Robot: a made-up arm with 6 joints.
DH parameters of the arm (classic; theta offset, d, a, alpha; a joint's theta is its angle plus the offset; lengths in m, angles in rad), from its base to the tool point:
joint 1: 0 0.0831 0 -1.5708
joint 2: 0.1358 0 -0.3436 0
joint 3: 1.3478 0 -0.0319 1.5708
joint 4: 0 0.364 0 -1.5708
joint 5: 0 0 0.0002 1.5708
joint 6: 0 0.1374 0 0
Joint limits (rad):
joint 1: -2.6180..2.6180
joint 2: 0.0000..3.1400
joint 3: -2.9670..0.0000
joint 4: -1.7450..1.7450
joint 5: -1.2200..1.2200
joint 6: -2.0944..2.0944
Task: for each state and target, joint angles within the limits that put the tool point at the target. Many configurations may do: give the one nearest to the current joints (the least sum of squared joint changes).
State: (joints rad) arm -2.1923 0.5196 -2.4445 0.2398 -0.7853 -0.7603
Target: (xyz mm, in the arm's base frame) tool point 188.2 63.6 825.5
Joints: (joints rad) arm -2.6180 0.8247 -1.9944 -0.3458 -0.9949 -0.7603
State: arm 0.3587 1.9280 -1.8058 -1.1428 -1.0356 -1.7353
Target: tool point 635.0 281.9 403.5
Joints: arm 0.2897 2.1675 -2.0455 -1.0666 -0.8312 -1.7353
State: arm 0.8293 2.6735 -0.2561 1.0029 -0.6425 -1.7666
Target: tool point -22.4 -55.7 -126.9
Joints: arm 0.6665 2.6454 -0.0347 0.9471 -0.2731 -1.7666
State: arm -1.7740 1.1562 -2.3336 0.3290 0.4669 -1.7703
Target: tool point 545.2 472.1 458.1
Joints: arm -2.3812 0.1841 -2.7337 0.4224 0.6390 -1.7703
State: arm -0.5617 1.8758 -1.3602 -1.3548 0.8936 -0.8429
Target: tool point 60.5 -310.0 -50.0
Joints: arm -1.0128 2.0320 -0.6400 -1.2043 1.0735 -0.8429
